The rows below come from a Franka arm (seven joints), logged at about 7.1 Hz.
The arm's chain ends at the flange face. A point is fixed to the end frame.
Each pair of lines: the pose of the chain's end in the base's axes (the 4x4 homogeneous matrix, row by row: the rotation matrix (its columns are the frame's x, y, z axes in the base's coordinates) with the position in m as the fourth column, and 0 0 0 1 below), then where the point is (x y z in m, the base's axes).
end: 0.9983 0.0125 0.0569 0.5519; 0.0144 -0.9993 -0.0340 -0.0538; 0.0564 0.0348 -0.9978 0.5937; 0 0 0 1
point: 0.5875 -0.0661 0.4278
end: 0.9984 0.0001 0.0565 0.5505; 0.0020 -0.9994 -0.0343 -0.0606; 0.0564 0.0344 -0.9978 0.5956; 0 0 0 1
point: 0.5860 -0.0733 0.4297
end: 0.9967 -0.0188 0.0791 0.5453; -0.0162 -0.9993 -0.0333 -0.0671; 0.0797 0.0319 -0.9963 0.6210; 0 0 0 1
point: 0.5844 -0.0801 0.4559
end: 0.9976 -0.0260 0.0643 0.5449; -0.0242 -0.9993 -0.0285 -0.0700; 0.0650 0.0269 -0.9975 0.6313; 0 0 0 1
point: 0.5815 -0.0824 0.4656
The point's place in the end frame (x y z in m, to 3 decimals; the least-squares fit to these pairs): 0.026 0.007 0.168
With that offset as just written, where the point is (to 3 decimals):
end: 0.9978 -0.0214 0.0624 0.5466; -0.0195 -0.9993 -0.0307 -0.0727; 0.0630 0.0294 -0.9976 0.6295; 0 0 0 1
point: 0.583 -0.085 0.464
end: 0.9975 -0.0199 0.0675 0.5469; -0.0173 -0.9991 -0.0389 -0.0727; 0.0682 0.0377 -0.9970 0.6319; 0 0 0 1
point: 0.584 -0.087 0.466
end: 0.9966 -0.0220 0.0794 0.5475; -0.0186 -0.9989 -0.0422 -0.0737; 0.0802 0.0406 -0.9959 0.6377; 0 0 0 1
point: 0.587 -0.088 0.473
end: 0.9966 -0.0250 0.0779 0.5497; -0.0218 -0.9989 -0.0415 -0.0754; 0.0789 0.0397 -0.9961 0.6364; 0 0 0 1
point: 0.589 -0.090 0.471
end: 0.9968 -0.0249 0.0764 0.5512; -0.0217 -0.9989 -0.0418 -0.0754; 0.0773 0.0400 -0.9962 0.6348; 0 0 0 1
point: 0.590 -0.090 0.470
